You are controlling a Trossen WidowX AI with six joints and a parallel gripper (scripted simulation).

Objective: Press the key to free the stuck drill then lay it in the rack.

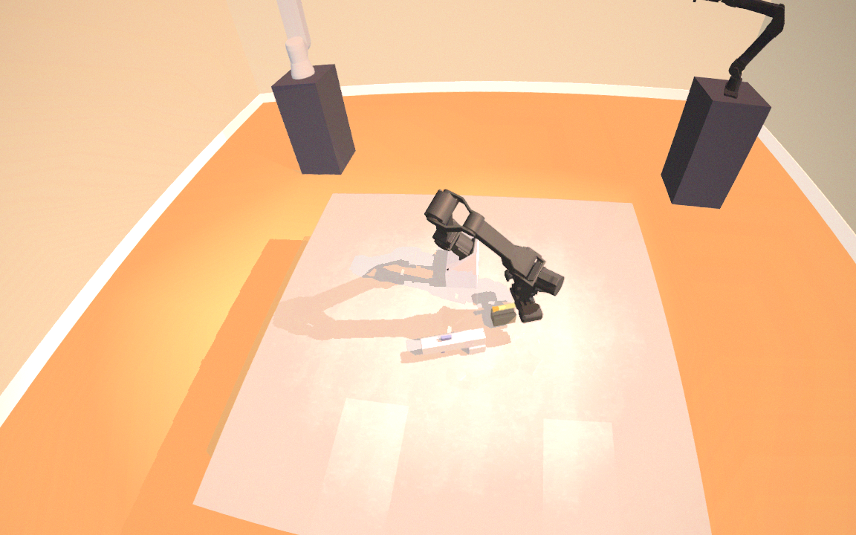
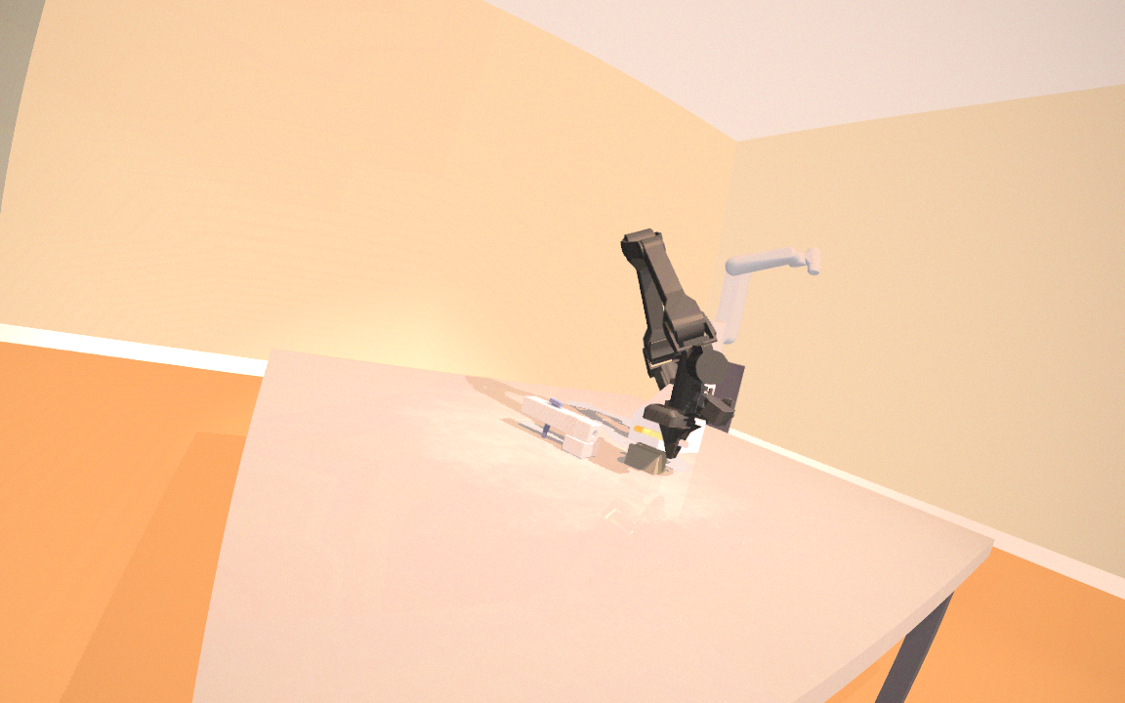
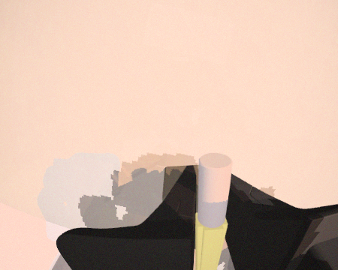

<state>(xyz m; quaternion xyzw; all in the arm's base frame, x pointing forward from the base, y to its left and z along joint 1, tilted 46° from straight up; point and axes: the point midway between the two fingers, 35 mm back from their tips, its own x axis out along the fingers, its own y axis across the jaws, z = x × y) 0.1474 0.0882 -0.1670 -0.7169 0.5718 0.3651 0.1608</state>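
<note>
Right now the yellow drill is 40 mm to the right of my gripper tip, 30 mm above it and 10 mm ahead of it. From my gripper tip the other things lie so: small purple piece (210 mm to the right, 150 mm ahead, 10 mm above); olive-brown block (50 mm to the right, 20 mm below, 10 mm ahead).
</note>
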